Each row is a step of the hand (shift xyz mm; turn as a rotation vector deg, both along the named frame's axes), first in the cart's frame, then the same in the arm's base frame.
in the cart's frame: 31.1 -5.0 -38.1 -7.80 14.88 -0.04
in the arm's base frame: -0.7 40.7 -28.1 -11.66 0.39 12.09
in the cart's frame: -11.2 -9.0 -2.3 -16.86 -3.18 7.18
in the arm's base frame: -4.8 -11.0 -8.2 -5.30 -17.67 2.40
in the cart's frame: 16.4 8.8 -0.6 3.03 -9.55 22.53
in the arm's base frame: 6.6 16.3 6.1 19.99 -13.17 5.91
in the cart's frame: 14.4 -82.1 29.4 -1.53 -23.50 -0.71
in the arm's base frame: 63.4 -38.5 -48.1 8.83 -10.64 -19.08
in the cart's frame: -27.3 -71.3 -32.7 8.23 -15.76 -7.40
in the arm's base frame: -6.9 -33.8 -75.6 7.76 3.35 -17.30
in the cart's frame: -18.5 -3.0 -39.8 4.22 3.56 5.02
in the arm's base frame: -35.3 5.1 -25.8 4.30 2.12 5.72
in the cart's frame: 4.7 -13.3 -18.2 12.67 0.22 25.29
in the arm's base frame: -2.3 7.2 -21.8 23.75 -3.23 15.02
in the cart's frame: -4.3 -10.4 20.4 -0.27 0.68 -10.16
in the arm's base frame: 14.2 -18.0 4.2 -6.71 5.25 -5.59
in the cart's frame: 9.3 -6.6 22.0 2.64 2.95 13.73
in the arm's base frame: 22.5 -7.0 7.7 8.87 -3.76 10.55
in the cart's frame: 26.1 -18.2 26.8 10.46 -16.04 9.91
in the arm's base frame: 41.6 -1.6 0.8 19.97 -3.89 -7.14
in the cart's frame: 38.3 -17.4 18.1 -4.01 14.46 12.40
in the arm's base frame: 43.9 12.3 -4.3 -1.35 -3.26 19.14
